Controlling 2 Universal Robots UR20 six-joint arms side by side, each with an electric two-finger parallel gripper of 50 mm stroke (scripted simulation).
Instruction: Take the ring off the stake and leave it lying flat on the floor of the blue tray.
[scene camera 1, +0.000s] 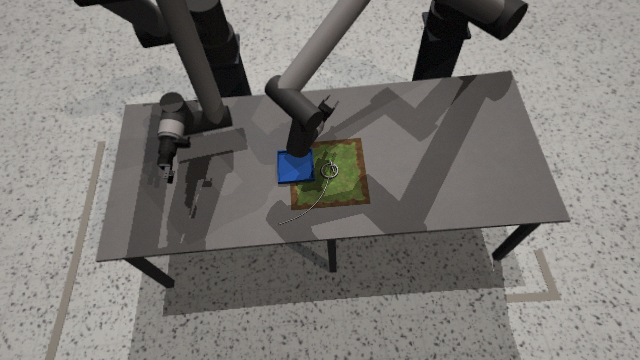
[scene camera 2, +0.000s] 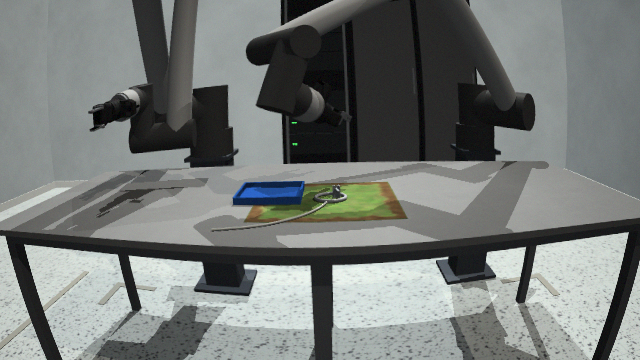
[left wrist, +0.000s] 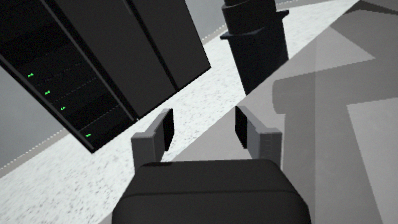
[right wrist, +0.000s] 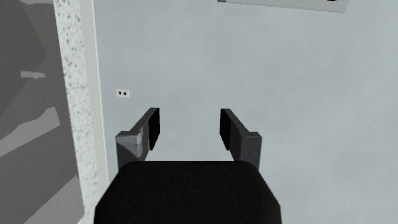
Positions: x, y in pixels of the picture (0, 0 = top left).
Labels:
A blue tray (scene camera 1: 291, 169): 221 cm from the lens.

